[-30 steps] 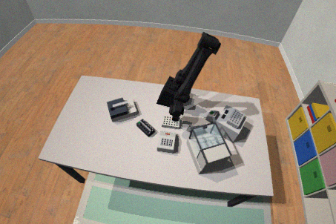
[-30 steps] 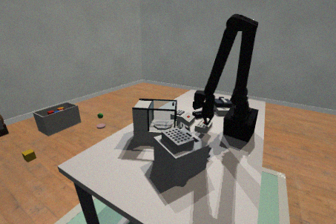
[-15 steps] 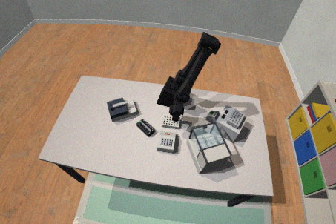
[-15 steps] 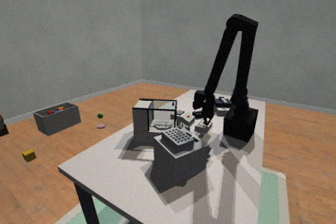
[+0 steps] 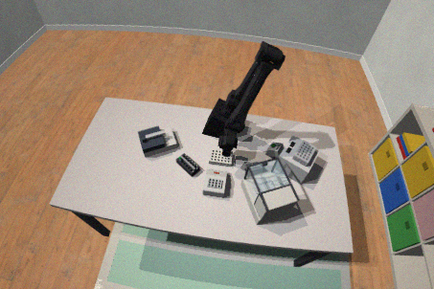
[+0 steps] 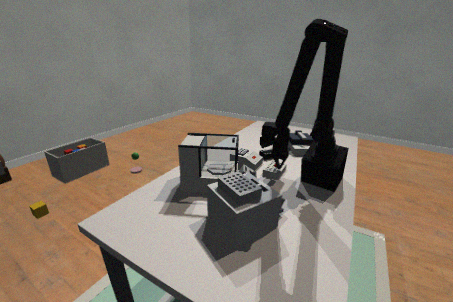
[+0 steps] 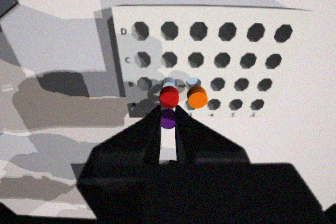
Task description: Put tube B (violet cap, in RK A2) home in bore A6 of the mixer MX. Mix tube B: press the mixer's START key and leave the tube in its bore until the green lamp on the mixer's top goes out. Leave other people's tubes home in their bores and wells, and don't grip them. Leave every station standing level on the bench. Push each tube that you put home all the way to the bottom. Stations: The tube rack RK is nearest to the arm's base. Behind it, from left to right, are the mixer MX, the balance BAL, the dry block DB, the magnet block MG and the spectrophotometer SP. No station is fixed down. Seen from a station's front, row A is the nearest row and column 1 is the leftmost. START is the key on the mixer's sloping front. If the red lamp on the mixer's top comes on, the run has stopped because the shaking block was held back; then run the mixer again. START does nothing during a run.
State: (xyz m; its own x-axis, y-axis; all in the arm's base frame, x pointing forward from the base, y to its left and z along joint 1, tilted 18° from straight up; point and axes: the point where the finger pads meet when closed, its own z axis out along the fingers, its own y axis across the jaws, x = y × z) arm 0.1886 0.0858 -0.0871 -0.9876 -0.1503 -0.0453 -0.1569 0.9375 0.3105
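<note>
The tube B is 2 cm below my hand. Round my hand: tube rack: 3 cm ahead, 2 cm to the right, 3 cm below; then red-capped tube: 2 cm ahead, 2 cm below; then orange-capped tube: 2 cm ahead, 2 cm to the right, 2 cm below.
</note>
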